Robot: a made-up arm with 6 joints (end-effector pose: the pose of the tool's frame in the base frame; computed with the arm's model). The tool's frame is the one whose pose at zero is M. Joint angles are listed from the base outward.
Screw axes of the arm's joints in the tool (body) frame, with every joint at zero. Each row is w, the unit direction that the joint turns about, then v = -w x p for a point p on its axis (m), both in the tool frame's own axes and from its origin. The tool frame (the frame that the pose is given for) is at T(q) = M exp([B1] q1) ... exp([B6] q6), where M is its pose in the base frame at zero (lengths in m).
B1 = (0, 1, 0, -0.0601, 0, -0.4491)
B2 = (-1, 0, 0, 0, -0.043, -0.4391)
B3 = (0, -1, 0, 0.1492, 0, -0.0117)
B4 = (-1, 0, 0, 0, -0.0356, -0.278)
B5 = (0, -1, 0, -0.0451, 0, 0.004)
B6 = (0, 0, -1, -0.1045, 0.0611, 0)
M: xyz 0.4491 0.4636 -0.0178 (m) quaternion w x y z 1 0 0 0
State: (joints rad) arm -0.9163 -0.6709 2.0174 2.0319 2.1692 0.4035
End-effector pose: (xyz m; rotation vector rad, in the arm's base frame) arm 0.3974 -0.1863 0.7152 1.7749 1.5200 1.1580
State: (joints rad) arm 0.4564 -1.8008 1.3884 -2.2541 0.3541 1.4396
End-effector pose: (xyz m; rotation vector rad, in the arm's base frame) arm 0.1329 -0.0365 -0.1354 -2.4704 0.0680 -0.2545
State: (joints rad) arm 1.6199 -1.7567 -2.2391 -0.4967 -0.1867 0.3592
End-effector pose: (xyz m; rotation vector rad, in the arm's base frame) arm 0.3717 -0.1866 -0.4634 -1.3221 -1.7598 -0.5512
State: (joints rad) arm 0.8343 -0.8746 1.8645 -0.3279 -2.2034 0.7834
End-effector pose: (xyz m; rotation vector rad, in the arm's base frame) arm 0.7021 0.2217 -0.0036 0.4277 1.2405 -0.5730
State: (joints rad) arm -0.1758 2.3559 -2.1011 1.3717 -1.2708 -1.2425
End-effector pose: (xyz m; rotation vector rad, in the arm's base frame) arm 0.0839 0.2017 -0.1652 -0.8079 -1.5726 2.4474
